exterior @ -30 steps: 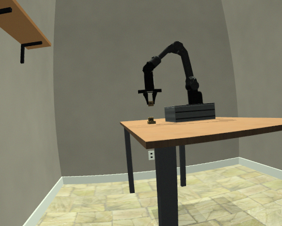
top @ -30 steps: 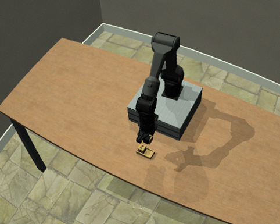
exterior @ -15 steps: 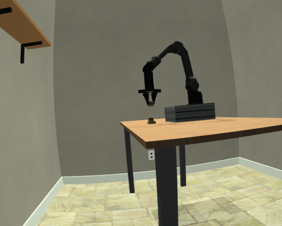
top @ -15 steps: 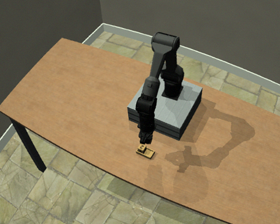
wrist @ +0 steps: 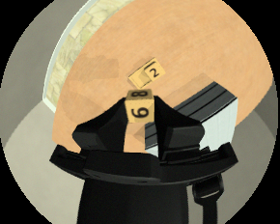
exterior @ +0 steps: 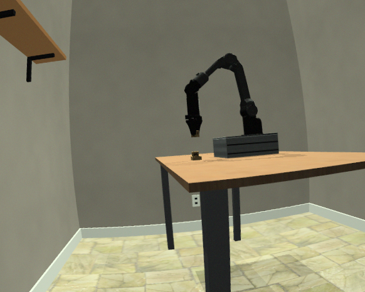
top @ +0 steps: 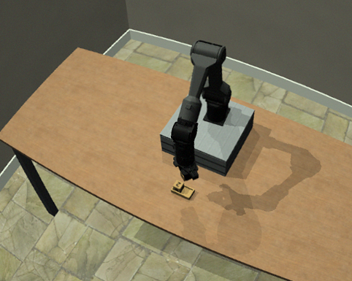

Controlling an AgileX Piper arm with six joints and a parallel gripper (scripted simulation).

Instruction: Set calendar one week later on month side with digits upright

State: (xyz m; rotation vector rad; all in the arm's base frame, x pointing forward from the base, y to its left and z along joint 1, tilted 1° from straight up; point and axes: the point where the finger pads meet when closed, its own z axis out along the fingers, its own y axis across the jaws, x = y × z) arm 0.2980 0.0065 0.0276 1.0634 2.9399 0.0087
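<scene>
Right now my hand is right at the digit cube. From my hand the other things lie so: tan calendar tray (12 cm below, 2 cm to the right); then wooden cube (10 cm below, 3 cm to the right).
</scene>
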